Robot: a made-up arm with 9 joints. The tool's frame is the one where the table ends. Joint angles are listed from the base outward.
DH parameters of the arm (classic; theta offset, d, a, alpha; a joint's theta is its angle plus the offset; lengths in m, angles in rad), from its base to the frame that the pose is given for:
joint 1: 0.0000 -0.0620 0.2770 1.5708
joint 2: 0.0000 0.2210 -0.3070 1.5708
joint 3: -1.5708 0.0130 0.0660 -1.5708
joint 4: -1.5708 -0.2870 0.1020 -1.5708
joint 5: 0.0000 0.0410 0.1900 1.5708
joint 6: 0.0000 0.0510 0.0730 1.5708
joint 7: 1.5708 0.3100 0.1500 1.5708
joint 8: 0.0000 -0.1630 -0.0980 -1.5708
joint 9: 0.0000 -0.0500 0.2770 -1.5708
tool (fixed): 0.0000 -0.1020 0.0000 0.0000
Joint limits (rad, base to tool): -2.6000..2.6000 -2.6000..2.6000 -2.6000..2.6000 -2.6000..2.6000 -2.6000..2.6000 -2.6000..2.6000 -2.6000..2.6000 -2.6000..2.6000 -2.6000..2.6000
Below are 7 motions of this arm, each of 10 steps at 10 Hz.
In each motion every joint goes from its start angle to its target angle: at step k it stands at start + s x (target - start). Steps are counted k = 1, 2, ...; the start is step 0. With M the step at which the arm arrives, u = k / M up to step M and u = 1 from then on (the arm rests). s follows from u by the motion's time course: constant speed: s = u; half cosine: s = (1 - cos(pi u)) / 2; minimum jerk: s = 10 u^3 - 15 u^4 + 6 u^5.
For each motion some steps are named. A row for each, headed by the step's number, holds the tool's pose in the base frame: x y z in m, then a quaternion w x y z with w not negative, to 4 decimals.
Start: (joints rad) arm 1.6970 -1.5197 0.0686 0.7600 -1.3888 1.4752 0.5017 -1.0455 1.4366
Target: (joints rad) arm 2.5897 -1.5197 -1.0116 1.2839 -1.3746 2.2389 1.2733 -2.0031 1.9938
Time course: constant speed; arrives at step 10
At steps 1, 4, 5, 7, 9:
1: 0.1996 -0.1192 0.0862 0.2838 0.7980 -0.5205 -0.1083
4: -0.0609 -0.1851 0.1102 0.2871 0.7202 -0.5775 -0.2558
5: -0.1408 -0.2098 0.1656 0.3040 0.6838 -0.6047 -0.2727
7: -0.2675 -0.2445 0.3314 0.3484 0.6132 -0.6629 -0.2515
9: -0.3482 -0.2359 0.5351 0.3923 0.5593 -0.7121 -0.1619

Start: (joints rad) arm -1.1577 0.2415 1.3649 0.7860 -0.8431 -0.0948 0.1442 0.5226 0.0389
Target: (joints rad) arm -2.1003 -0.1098 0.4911 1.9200 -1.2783 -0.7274 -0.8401 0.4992 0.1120
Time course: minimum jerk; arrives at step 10
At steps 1, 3, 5, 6, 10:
1: -0.3588 0.0505 -0.3427 0.2129 0.1566 0.5584 0.7864
3: -0.3712 0.0802 -0.3454 0.2387 0.1056 0.5429 0.7982
5: -0.3448 0.1460 -0.3882 0.3021 -0.0565 0.4987 0.8104
6: -0.2879 0.1722 -0.4261 0.3371 -0.1723 0.4718 0.7963
10: -0.1001 0.1775 -0.4763 0.3859 -0.4069 0.4287 0.7083

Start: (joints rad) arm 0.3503 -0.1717 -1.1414 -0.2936 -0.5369 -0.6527 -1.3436 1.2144 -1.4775
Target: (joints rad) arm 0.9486 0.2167 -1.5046 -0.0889 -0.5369 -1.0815 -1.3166 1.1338 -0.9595
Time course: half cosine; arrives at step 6
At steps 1, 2, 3, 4, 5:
1: 0.2573 -0.4099 -0.3434 0.7875 -0.2217 0.4335 -0.3778
2: 0.3452 -0.3670 -0.3368 0.8530 -0.2348 0.3514 -0.3063
3: 0.4481 -0.2842 -0.3154 0.9217 -0.2361 0.2318 -0.2026
4: 0.5234 -0.1811 -0.2810 0.9654 -0.2174 0.1077 -0.0960
5: 0.5579 -0.0990 -0.2489 0.9813 -0.1909 0.0166 -0.0187

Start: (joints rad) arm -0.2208 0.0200 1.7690 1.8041 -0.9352 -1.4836 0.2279 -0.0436 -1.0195
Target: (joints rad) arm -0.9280 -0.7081 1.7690 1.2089 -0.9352 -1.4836 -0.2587 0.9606 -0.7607
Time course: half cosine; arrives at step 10
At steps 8, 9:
8: -0.0699 0.1117 0.0333 0.5692 0.0217 0.1190 0.8132
9: -0.0570 0.1200 0.0639 0.6132 0.0726 0.1180 0.7777

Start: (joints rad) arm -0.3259 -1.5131 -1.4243 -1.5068 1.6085 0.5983 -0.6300 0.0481 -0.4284
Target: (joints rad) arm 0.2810 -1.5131 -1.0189 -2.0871 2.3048 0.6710 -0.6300 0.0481 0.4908
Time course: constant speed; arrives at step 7
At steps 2, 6, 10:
2: 0.1332 -1.1658 0.2780 0.2790 -0.4563 0.8387 -0.1028
6: 0.5670 -0.9659 0.6410 0.4531 -0.6836 0.5296 -0.2167
10: 0.6383 -0.8639 0.7301 0.4850 -0.7286 0.4271 -0.2269

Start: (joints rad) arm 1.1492 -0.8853 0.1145 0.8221 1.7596 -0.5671 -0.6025 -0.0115 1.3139
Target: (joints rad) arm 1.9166 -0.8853 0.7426 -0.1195 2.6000 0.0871 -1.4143 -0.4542 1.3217
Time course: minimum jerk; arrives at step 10
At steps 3, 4, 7, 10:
3: -0.3228 -0.5011 0.1179 0.3051 -0.1537 0.8390 0.4235
4: -0.2274 -0.6249 0.2081 0.2529 -0.2859 0.8781 0.2886
7: -0.0771 -0.5800 0.6701 0.2315 -0.5270 0.7533 -0.3181
10: -0.1658 -0.4671 0.7555 0.2639 -0.5076 0.6455 -0.5059

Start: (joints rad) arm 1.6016 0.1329 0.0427 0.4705 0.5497 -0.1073 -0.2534 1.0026 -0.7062
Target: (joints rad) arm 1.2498 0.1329 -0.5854 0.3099 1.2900 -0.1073 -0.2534 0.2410 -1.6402
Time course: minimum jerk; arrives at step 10
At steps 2, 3, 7, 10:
2: 0.1721 -0.2488 -0.7675 0.6944 -0.4001 0.5399 0.2574
3: 0.1769 -0.3160 -0.7574 0.6333 -0.4607 0.5627 0.2644
7: 0.3661 -0.6286 -0.4910 0.1648 -0.7810 0.5931 0.1054
10: 0.4276 -0.6370 -0.3947 0.0444 -0.8210 0.5686 0.0241

